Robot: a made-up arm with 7 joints.
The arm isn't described. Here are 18 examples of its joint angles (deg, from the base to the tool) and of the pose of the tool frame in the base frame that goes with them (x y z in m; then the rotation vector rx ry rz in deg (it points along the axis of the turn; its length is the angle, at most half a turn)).
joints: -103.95 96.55 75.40 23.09 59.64 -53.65 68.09
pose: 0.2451 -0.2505 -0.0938 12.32 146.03 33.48
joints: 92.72 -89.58 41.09 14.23 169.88 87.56 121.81
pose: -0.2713 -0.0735 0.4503 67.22 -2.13 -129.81
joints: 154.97 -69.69 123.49 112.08 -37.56 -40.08 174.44
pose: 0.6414 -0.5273 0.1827 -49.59 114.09 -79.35
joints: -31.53 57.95 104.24 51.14 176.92 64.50 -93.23
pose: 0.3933 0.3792 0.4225 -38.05 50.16 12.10
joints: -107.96 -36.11 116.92 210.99 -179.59 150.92 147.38
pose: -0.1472 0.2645 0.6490 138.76 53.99 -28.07
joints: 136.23 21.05 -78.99 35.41 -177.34 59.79 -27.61
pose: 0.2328 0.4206 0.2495 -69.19 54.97 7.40
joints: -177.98 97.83 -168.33 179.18 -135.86 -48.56 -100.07
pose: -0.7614 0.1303 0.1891 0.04 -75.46 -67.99
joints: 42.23 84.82 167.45 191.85 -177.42 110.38 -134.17
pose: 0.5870 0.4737 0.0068 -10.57 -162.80 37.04
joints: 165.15 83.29 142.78 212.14 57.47 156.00 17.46
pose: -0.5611 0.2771 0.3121 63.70 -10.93 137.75
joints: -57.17 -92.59 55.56 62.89 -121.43 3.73 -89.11
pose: 0.2587 0.4520 0.3707 -51.15 35.73 -93.97
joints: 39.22 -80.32 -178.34 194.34 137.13 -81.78 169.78
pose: -0.5743 -0.3293 0.2065 49.14 -125.21 -40.71
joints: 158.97 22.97 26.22 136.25 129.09 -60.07 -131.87
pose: -0.5141 0.1892 0.5925 -45.82 -104.28 -19.25
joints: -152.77 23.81 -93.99 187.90 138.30 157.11 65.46
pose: -0.2573 -0.2810 0.6907 -8.00 169.04 -6.19
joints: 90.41 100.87 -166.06 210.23 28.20 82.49 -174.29
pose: 0.0293 0.7964 -0.0974 -70.09 -1.77 -79.40
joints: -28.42 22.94 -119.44 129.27 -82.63 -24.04 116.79
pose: 0.0665 -0.4534 0.8708 42.86 -40.33 60.75
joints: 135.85 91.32 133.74 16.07 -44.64 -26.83 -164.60
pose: -0.2120 -0.0527 0.5122 32.23 40.56 -35.90
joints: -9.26 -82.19 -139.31 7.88 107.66 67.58 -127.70
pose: -0.0280 -0.2224 0.0447 12.45 90.87 -112.89
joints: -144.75 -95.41 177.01 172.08 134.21 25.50 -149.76
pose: 0.7600 0.4949 -0.0180 -87.70 -62.33 -109.27
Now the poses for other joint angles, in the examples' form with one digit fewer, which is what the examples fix.
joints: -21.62 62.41 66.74 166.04 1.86 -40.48 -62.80
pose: 0.640 -0.337 0.579 59.8 -44.3 133.9
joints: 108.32 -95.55 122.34 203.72 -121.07 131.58 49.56
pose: 0.278 -0.596 0.348 -37.1 -31.7 -2.3
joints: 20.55 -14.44 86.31 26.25 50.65 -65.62 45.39
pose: -0.039 0.363 0.477 -89.2 -4.3 -49.9
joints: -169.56 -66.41 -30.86 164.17 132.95 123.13 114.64
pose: 0.718 0.003 0.539 37.4 -130.3 82.6
